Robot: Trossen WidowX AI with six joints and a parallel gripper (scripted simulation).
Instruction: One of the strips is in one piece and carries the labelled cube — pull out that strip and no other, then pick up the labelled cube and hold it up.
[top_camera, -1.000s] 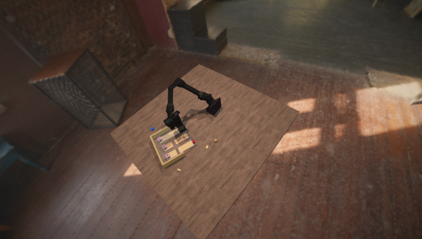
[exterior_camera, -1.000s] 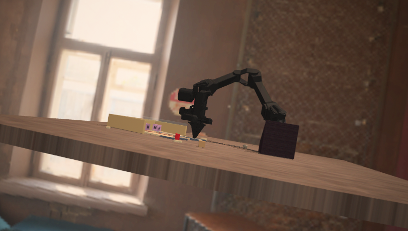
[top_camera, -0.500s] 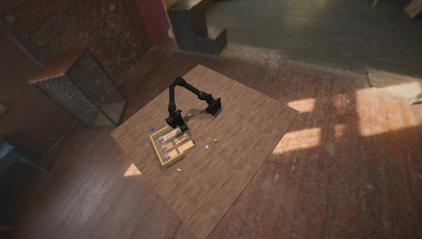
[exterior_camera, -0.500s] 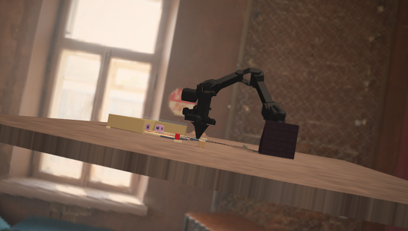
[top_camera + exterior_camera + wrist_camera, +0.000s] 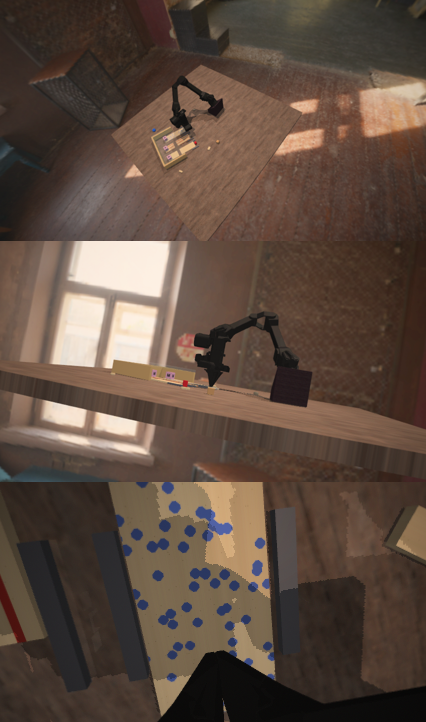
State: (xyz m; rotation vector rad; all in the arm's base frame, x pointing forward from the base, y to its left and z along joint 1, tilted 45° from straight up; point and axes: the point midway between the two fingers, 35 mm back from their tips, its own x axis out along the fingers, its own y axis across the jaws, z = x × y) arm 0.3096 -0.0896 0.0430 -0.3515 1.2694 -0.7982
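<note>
My gripper tip is 100 mm short of the blue-dotted strip and 30 mm to the left of it. Also, from my gripper tip: plain strip 140 mm ahead, 150 mm to the left; then red-striped strip 110 mm ahead, 60 mm to the left; then red cylinder 70 mm ahead, 180 mm to the left, 10 mm above.
</note>
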